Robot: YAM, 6 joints.
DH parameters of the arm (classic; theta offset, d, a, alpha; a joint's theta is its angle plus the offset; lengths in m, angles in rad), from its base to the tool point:
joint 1: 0 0.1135 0.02 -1.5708
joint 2: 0 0 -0.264 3.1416
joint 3: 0.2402 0 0.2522 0
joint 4: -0.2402 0 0.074 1.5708
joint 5: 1.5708 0 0 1.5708
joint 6: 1.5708 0.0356 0 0
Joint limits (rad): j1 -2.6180..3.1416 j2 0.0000..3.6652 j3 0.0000..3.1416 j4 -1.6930..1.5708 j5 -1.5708..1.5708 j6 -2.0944..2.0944
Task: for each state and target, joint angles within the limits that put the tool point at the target. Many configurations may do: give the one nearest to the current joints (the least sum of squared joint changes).
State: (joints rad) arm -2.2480 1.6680 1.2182 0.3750 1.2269 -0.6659
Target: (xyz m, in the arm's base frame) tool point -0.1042 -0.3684 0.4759
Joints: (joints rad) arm -1.7630 1.7092 1.7122 0.4610 1.1104 -0.6659
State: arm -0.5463 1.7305 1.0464 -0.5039 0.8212 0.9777
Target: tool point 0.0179 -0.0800 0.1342
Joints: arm -1.0004 1.2605 0.3521 -1.3437 0.9110 0.9777
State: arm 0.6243 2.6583 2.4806 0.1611 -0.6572 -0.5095
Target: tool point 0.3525 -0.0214 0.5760
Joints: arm -0.1300 1.7566 2.2240 -0.0649 -0.7583 -0.5095
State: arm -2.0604 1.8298 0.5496 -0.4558 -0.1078 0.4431
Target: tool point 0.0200 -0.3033 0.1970
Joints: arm -1.5253 1.5219 0.9173 -0.3709 -0.1749 0.4431
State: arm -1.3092 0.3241 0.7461 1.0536 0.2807 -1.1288
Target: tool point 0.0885 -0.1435 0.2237
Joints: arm -0.9746 0.7499 0.1382 0.8137 0.2079 -1.1288
